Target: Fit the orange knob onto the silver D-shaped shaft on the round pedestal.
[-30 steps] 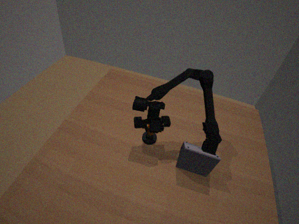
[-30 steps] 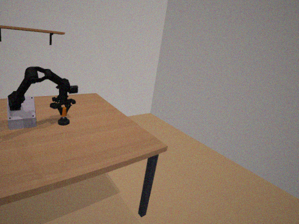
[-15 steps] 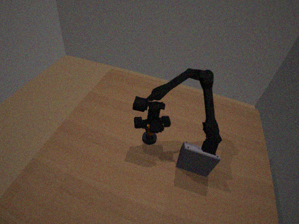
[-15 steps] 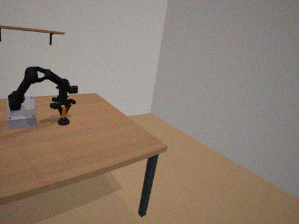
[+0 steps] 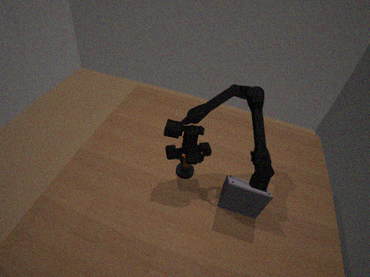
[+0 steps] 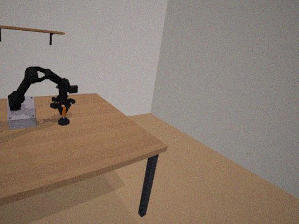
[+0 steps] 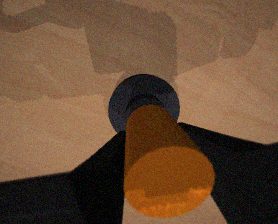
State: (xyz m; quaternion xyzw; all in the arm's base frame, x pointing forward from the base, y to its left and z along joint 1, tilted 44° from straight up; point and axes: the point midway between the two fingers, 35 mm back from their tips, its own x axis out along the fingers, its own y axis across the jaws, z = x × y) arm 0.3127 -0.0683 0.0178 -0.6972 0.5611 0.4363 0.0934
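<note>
The round pedestal is 4 cm below my gripper tip. Round my gripper tip: orange knob: 3 cm above.
</note>
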